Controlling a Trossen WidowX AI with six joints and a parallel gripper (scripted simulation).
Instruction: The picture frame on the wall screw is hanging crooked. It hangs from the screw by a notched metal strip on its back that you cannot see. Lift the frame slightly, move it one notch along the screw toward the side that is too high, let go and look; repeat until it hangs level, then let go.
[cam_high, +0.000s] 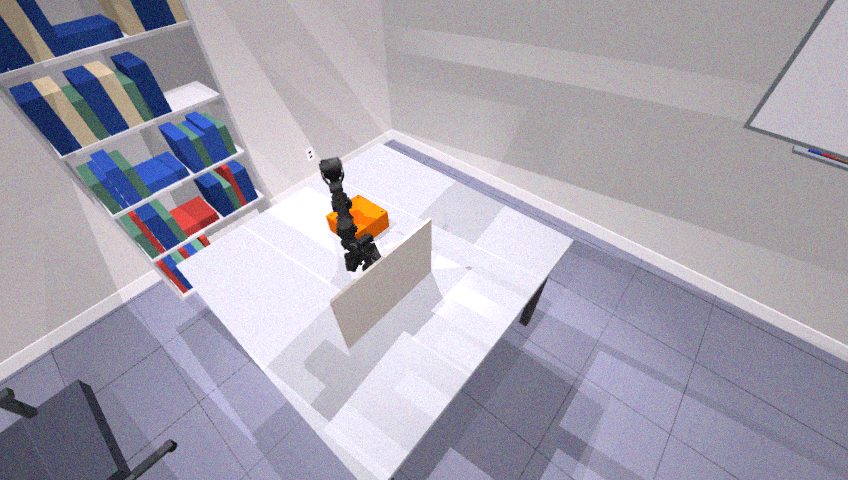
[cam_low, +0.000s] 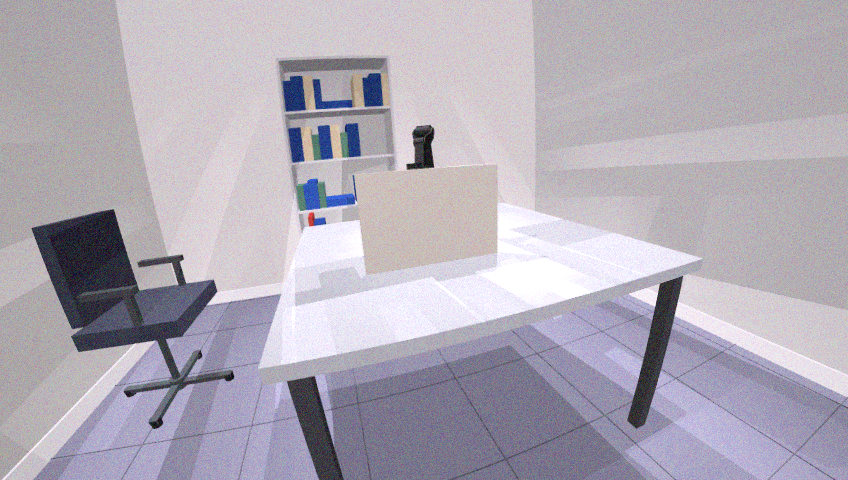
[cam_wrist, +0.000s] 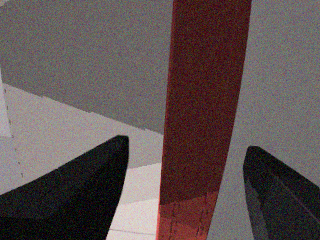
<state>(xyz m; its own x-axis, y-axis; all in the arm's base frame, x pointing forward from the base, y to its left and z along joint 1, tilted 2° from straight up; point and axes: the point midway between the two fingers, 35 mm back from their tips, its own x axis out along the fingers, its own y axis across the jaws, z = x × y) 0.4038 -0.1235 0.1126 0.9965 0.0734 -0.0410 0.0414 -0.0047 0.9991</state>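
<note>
The red picture frame is 5 cm below my gripper tip and 1 cm ahead of it. Round my gripper tip: beige wall panel (7 cm below, 2 cm ahead, 1 cm to the right).
</note>
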